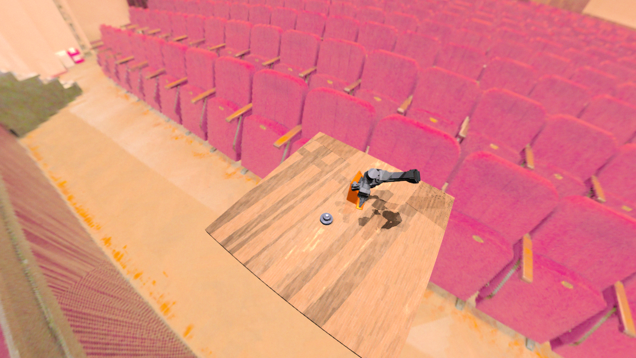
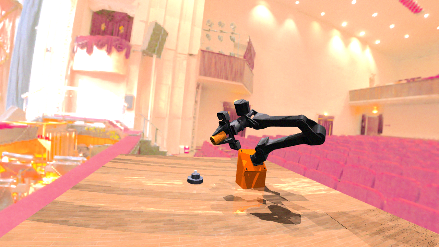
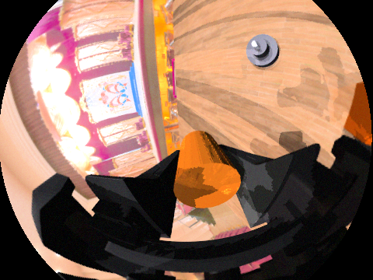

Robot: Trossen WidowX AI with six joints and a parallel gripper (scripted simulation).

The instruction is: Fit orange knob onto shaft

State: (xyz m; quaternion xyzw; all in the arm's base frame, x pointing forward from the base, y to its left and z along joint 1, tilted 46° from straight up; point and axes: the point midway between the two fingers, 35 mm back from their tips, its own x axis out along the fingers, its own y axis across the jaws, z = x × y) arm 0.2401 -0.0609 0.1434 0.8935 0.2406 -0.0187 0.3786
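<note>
My gripper tip is now 20 mm short of the round pedestal, 170 mm to the left of it and 220 mm above it. From my gripper tip the other things lie so: orange knob (30 mm behind, 10 mm to the right, 20 mm above).
</note>
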